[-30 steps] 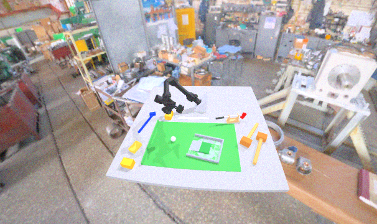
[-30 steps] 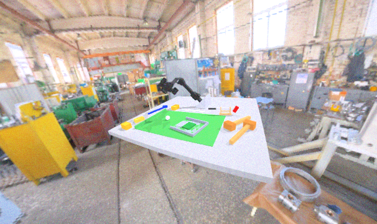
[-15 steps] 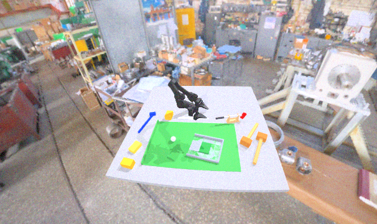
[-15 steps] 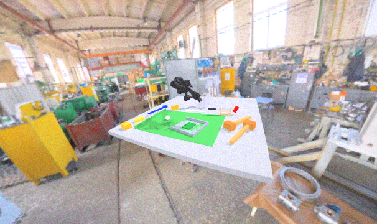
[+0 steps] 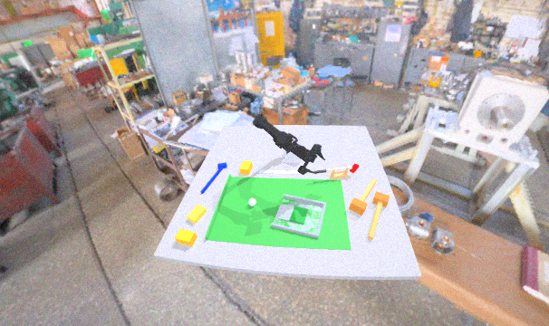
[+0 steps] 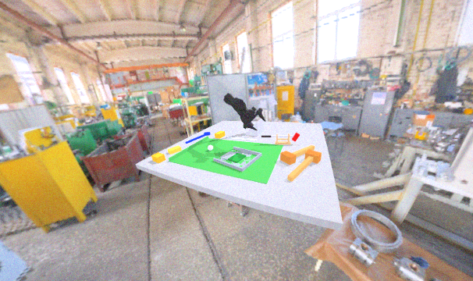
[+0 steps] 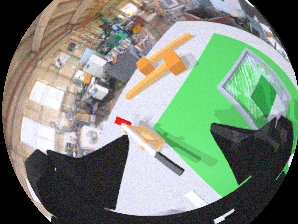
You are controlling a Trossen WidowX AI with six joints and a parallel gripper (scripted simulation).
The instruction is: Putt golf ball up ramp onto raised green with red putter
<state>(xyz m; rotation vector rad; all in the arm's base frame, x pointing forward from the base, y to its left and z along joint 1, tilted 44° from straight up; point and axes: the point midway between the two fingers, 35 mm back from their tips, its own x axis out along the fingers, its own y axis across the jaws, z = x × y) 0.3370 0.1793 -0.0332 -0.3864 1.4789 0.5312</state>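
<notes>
My gripper tip is 120 mm to the right of the red putter, 110 mm past it and 110 mm above it. From my gripper tip the other things lie so: orange stand (140 mm to the left, 140 mm below, 110 mm behind); white bar (230 mm to the right, 170 mm below, 150 mm behind); white golf ball (390 mm to the right, 150 mm below, 130 mm ahead).
</notes>
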